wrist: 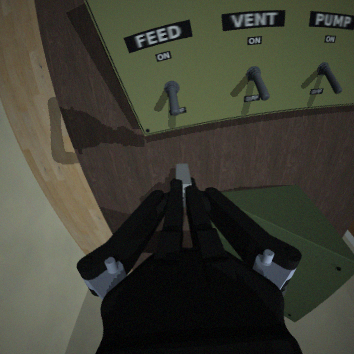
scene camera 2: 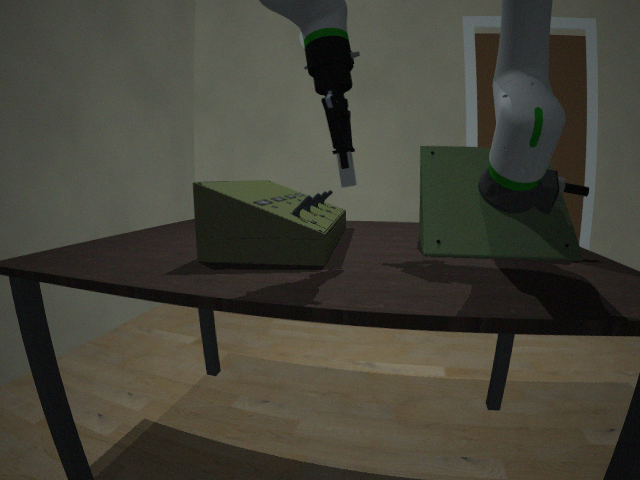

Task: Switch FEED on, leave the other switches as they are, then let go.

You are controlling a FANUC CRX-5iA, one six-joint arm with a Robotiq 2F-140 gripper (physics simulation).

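Frame: origin at the arm's base, x left, y back, z up, level; metres.
Seen in the pictures: gripper, fingertip midpoint: [wrist: 181, 172] [scene camera 2: 349, 186]; arm's base, origin of the base link: [scene camera 2: 508, 189].
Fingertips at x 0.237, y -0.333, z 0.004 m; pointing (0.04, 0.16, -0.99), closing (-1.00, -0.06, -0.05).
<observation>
Pixels of each thing's top centre, then the offset from my fingertips to it. Level surfaces: height alone.
- FEED switch, middle of its top: [wrist: 172, 101] [scene camera 2: 302, 195] dx +0.015, dy -0.092, dz -0.018 m
- VENT switch, middle of its top: [wrist: 265, 85] [scene camera 2: 312, 192] dx -0.101, dy -0.120, dz -0.018 m
- PUMP switch, middle of its top: [wrist: 341, 80] dx -0.218, dy -0.149, dz -0.018 m
- dark table, its level: dz -0.145 m
A green switch box [scene camera 2: 258, 227] [wrist: 210, 60] with a sloped panel stands on the table. In the wrist view the FEED switch [wrist: 173, 98] has its lever pointing down, over its OFF label and away from ON. The VENT switch [wrist: 259, 84] and the PUMP switch [wrist: 330, 78] also point down toward their lower labels. My gripper [scene camera 2: 348, 178] [wrist: 181, 172] is shut with nothing between its fingers. It hangs above the table beyond the panel's lower edge, in line with the FEED lever and apart from it. In the scene view the levers overlap.
A green wedge-shaped stand [scene camera 2: 452, 206] [wrist: 295, 225] stands on the dark table [scene camera 2: 248, 289] [wrist: 165, 150], with the robot's base [scene camera 2: 511, 191] on it. The robot's upper links rise above it. A brown door with a white frame [scene camera 2: 470, 82] is in the wall behind.
</observation>
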